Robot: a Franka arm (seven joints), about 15 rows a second.
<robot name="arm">
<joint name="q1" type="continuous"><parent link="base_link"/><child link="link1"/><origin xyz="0 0 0.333" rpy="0 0 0"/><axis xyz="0 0 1"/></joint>
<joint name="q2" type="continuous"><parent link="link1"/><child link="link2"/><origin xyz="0 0 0" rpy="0 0 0"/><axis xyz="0 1 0"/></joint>
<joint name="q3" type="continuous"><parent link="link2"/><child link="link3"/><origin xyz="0 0 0.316" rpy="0 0 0"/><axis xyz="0 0 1"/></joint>
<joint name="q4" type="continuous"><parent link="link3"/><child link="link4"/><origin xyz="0.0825 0 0" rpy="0 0 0"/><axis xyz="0 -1 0"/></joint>
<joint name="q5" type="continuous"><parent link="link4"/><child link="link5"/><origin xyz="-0.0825 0 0.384" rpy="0 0 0"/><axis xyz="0 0 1"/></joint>
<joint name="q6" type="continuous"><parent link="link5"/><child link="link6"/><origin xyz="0 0 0" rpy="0 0 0"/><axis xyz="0 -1 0"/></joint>
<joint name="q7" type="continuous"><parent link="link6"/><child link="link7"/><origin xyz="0.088 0 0" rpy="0 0 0"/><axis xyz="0 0 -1"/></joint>
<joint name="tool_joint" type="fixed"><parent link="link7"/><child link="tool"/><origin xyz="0 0 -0.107" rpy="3.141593 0 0"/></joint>
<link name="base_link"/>
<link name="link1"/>
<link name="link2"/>
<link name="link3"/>
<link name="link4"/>
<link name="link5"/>
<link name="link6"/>
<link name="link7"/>
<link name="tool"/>
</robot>
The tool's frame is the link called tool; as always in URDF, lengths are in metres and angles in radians. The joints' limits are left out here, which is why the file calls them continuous.
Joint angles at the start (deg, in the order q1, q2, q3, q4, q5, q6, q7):
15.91, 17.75, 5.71, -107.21, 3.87, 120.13, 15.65
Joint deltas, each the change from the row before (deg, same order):
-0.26, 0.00, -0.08, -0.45, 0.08, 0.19, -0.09
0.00, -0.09, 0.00, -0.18, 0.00, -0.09, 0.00
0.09, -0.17, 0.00, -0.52, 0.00, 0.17, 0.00
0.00, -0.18, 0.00, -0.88, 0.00, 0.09, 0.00
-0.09, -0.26, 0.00, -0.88, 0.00, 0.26, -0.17
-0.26, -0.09, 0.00, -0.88, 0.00, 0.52, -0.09
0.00, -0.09, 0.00, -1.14, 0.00, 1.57, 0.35
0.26, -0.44, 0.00, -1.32, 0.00, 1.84, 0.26
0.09, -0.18, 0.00, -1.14, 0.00, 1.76, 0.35
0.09, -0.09, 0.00, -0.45, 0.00, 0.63, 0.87
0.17, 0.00, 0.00, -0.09, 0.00, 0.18, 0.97
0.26, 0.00, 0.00, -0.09, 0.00, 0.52, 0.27
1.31, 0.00, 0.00, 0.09, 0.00, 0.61, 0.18
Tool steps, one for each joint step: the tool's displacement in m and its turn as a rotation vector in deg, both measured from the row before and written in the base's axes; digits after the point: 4 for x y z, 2 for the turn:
-0.0003, -0.0038, -0.0032, -0.05, 0.25, -0.30
-0.0010, -0.0003, -0.0005, -0.07, 0.17, 0.01
-0.0024, 0.0002, -0.0019, -0.09, 0.16, 0.09
-0.0038, -0.0013, -0.0047, -0.24, 0.56, 0.02
-0.0032, -0.0021, -0.0036, -0.14, 0.32, 0.08
-0.0021, -0.0036, -0.0050, -0.11, 0.24, -0.19
-0.0024, -0.0010, -0.0055, 0.06, -0.49, -0.44
-0.0037, 0.0014, -0.0028, 0.19, -0.92, -0.11
-0.0025, -0.0001, -0.0042, 0.16, -0.76, -0.37
-0.0014, 0.0004, -0.0015, -0.02, -0.22, -0.81
-0.0008, 0.0016, -0.0004, -0.07, -0.04, -0.81
-0.0005, 0.0026, 0.0001, 0.11, -0.39, -0.05
-0.0036, 0.0130, 0.0015, 0.22, -0.65, 1.08

